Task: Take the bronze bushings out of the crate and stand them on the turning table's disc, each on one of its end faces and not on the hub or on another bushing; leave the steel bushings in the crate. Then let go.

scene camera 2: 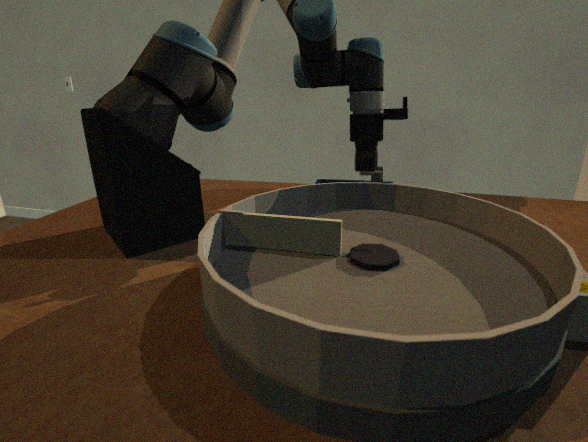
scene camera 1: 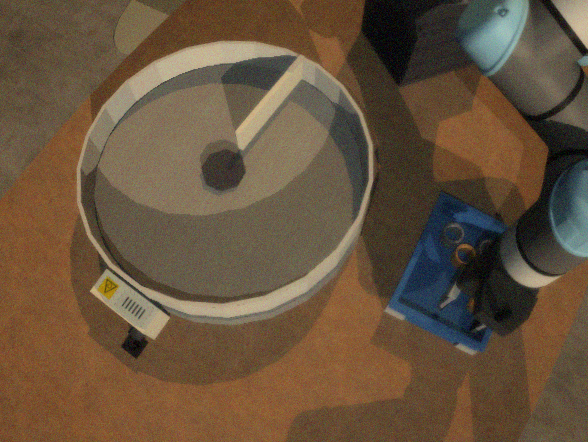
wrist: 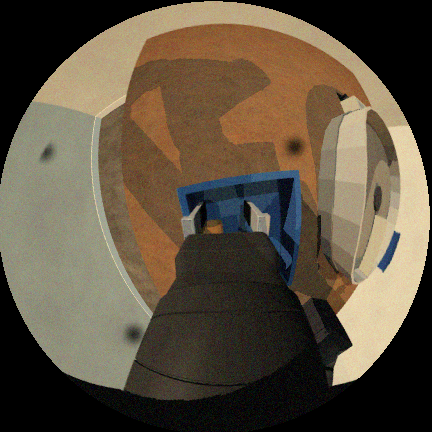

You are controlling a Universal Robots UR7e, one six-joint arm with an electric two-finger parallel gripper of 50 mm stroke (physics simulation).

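Pixels of known places: gripper, fingertip midpoint: [scene camera 1: 458, 314] [wrist: 224, 208]; arm's base at its link origin: [scene camera 2: 130, 133].
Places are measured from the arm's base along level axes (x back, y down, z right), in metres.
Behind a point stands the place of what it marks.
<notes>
The blue crate [scene camera 1: 414, 251] @[y 0.147, x -0.368, z -0.241 m] [scene camera 2: 325, 181] @[y 0.150, x -0.252, z -0.353 m] [wrist: 240, 179] @[y 0.147, x -0.425, z -0.335 m] stands right of the turning table in scene view 1. My gripper [scene camera 1: 465, 312] @[y 0.172, x -0.386, z -0.348 m] [scene camera 2: 370, 175] [wrist: 224, 208] @[y 0.172, x -0.386, z -0.348 m] is open, with its fingers low at the crate and nothing held. A bronze bushing [scene camera 1: 464, 255] lies in the crate's upper half, beside a steel bushing [scene camera 1: 454, 234] @[y 0.189, x -0.285, z -0.269 m]; another steel ring [scene camera 1: 485, 245] @[y 0.185, x -0.268, z -0.317 m] is partly hidden by the gripper. A bronze piece [scene camera 1: 471, 305] @[y 0.166, x -0.365, z -0.354 m] shows near the fingers, and a bronze bushing [wrist: 213, 226] @[y 0.161, x -0.364, z -0.360 m] shows between them in the wrist view, partly hidden. No bushing shows on the disc [scene camera 1: 225, 250] @[y 0.144, x -0.547, z -0.053 m] [scene camera 2: 300, 285] @[y 0.144, x -0.408, z 0.131 m].
The turning table has a raised pale wall [scene camera 1: 371, 170] @[y 0.095, x -0.341, z -0.129 m] [scene camera 2: 360, 335] @[y 0.095, x -0.503, z 0.243 m], a dark hub [scene camera 1: 223, 170] @[y 0.136, x -0.468, z 0.034 m] [scene camera 2: 374, 256] @[y 0.136, x -0.468, z 0.045 m] and a straight guide bar [scene camera 1: 270, 102] @[y 0.107, x -0.351, z 0.054 m] [scene camera 2: 285, 234] @[y 0.119, x -0.354, z 0.062 m] from wall to hub. A control box [scene camera 1: 131, 303] @[y 0.139, x -0.691, z -0.016 m] sits outside its wall. The black robot base [scene camera 2: 150, 195] @[y 0.097, x -0.093, z 0.050 m] stands behind left in scene view 2.
</notes>
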